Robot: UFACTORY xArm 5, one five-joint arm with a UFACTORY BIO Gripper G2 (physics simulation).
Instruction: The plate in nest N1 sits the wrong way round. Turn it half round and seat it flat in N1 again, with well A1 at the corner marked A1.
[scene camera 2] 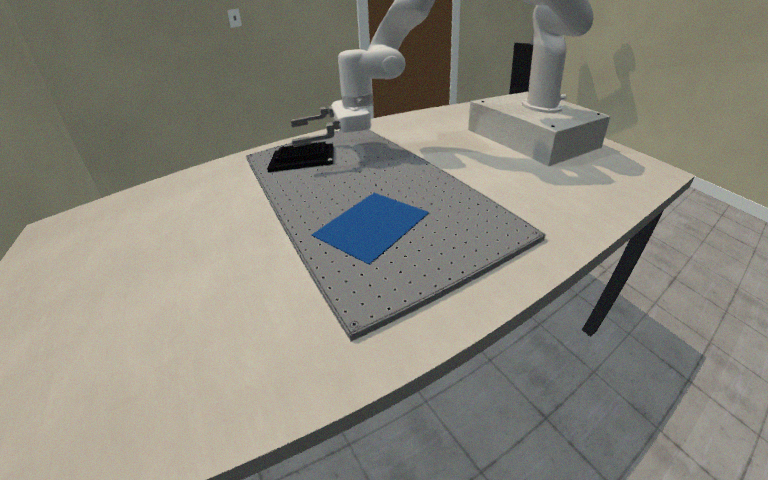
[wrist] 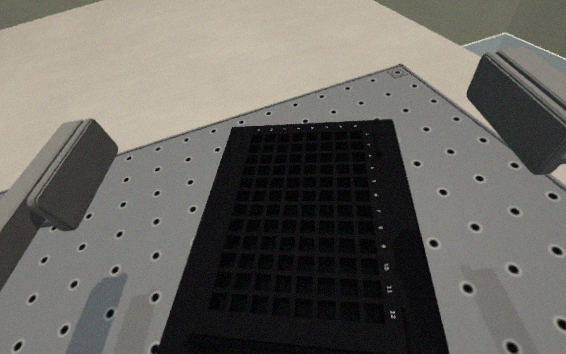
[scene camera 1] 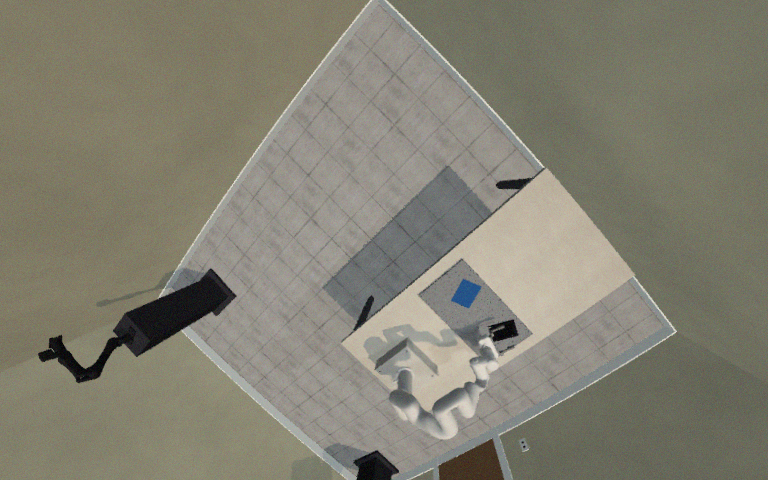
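Observation:
The black plate point(scene camera 1: 505, 328) point(scene camera 2: 305, 150) point(wrist: 300, 220) lies in the black nest N1 point(scene camera 2: 283, 167) point(wrist: 425, 300) near one corner of the grey pegboard. In the wrist view its square wells face up. The printed 12 is at the near end of the number row on the right, and the smaller numbers run away to the far end. The nest's near edge and A1 label are cut off in the wrist view. A tiny pale mark shows at the nest's corner in scene camera 2. My gripper point(scene camera 1: 504, 338) point(scene camera 2: 295, 132) point(wrist: 296, 145) is open and empty above the plate, its fingers wide apart on either side.
The grey pegboard point(scene camera 1: 441, 291) point(scene camera 2: 453, 249) point(wrist: 475, 200) lies on the pale table point(scene camera 1: 566, 237) point(scene camera 2: 141, 316) point(wrist: 200, 65). A flat blue rectangle point(scene camera 1: 466, 293) point(scene camera 2: 370, 227) lies on the pegboard, apart from the nest. The arm's box-shaped base point(scene camera 2: 509, 130) stands on the table beside the pegboard.

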